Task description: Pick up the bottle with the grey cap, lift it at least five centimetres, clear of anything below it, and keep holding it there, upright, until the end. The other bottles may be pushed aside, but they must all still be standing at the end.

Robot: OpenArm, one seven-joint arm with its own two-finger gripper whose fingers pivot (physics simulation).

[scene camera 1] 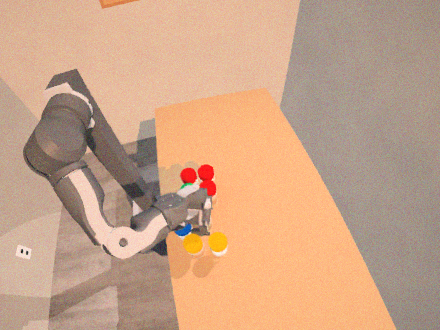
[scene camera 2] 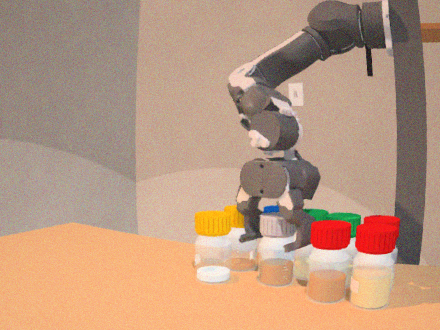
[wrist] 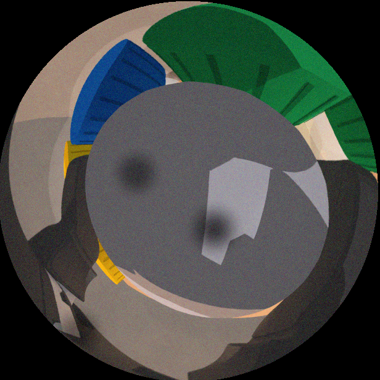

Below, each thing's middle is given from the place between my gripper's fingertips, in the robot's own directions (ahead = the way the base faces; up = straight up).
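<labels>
I find the blue-capped bottle [wrist: 126, 70] 20 mm to the right of my hand and 70 mm behind it, and 10 mm below it. The grey-capped bottle [scene camera 2: 276, 268] is 10 mm to the left of my hand and 10 mm below it. Going by their middles, the grey-capped bottle is the nearest to my hand of the things named here.
</labels>
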